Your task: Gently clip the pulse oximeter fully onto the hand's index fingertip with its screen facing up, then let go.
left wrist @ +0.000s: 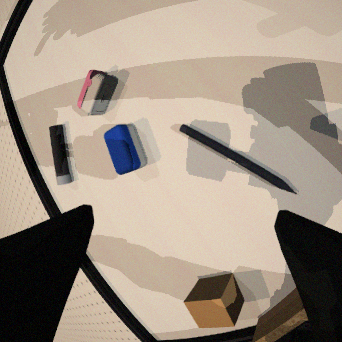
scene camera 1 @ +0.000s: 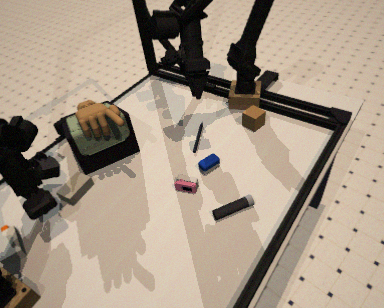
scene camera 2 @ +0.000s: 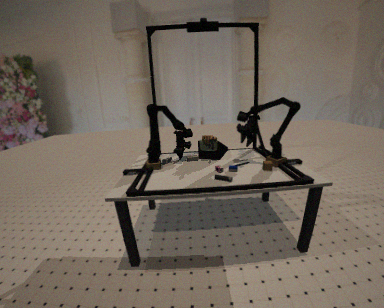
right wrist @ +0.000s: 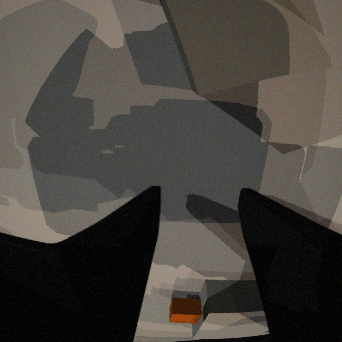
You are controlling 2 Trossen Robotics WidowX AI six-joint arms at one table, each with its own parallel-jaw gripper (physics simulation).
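Pixels of known places: left gripper, between the fingertips: (left wrist: 188, 218) (scene camera 1: 196, 97) (scene camera 2: 244, 145); right gripper, between the fingertips: (scene camera 2: 181, 158) (right wrist: 200, 196); left arm's base, origin of its link: (left wrist: 304, 341) (scene camera 1: 245, 88) (scene camera 2: 276, 157); right arm's base, origin of its link: (scene camera 2: 153, 161).
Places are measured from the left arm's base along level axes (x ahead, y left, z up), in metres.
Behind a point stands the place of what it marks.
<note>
The pulse oximeter (scene camera 1: 186, 186) @[z -0.023, x 0.416, y -0.109 m] (scene camera 2: 219, 169) @[z -0.028, x 0.413, y -0.089 m] (left wrist: 104, 94) @[z -0.035, x 0.382, y -0.116 m], a small pink and grey clip, lies on the table; its dark screen faces sideways in scene camera 1. The tan hand (scene camera 1: 100, 117) @[z 0.136, x 0.355, y -0.322 m] (scene camera 2: 209, 138) @[z 0.123, x 0.350, y -0.313 m] rests palm down, fingers spread, on a green pad on a black wedge stand, apart from the oximeter. Which finger is the index is hard to tell. My left gripper (scene camera 1: 198, 96) @[z 0.090, x 0.192, y -0.119 m] (scene camera 2: 245, 143) @[z 0.090, x 0.192, y -0.119 m] (left wrist: 188, 218) @[z 0.090, x 0.192, y -0.119 m] is wide open and empty above the table's back part. My right gripper (scene camera 2: 180, 158) @[z -0.040, x 0.522, y -0.466 m] (right wrist: 200, 196) @[z -0.040, x 0.522, y -0.466 m] is partly open and empty, low over the table, left of the hand; scene camera 1 hides its fingertips.
A blue block (scene camera 1: 209, 162) @[z -0.017, x 0.332, y -0.064 m] (left wrist: 122, 150) @[z -0.017, x 0.312, y -0.073 m], a dark pen (scene camera 1: 198, 136) @[z -0.042, x 0.205, y -0.122 m] (left wrist: 235, 157) @[z -0.041, x 0.201, y -0.123 m], a black cylinder (scene camera 1: 232, 207) @[z -0.026, x 0.461, y 0.012 m] (left wrist: 60, 152) @[z -0.033, x 0.445, y 0.004 m] and a wooden cube (scene camera 1: 253, 118) @[z -0.002, x 0.154, y 0.038 m] (left wrist: 215, 306) @[z 0.000, x 0.127, y 0.018 m] lie around the oximeter. A grey block (scene camera 1: 76, 189) @[z -0.020, x 0.466, y -0.394 m] (right wrist: 235, 40) @[z -0.020, x 0.474, y -0.426 m] lies near the right gripper. An orange-topped object (scene camera 1: 5, 229) @[z -0.030, x 0.597, y -0.520 m] (right wrist: 185, 310) @[z -0.032, x 0.592, y -0.517 m] stands farther left.
</note>
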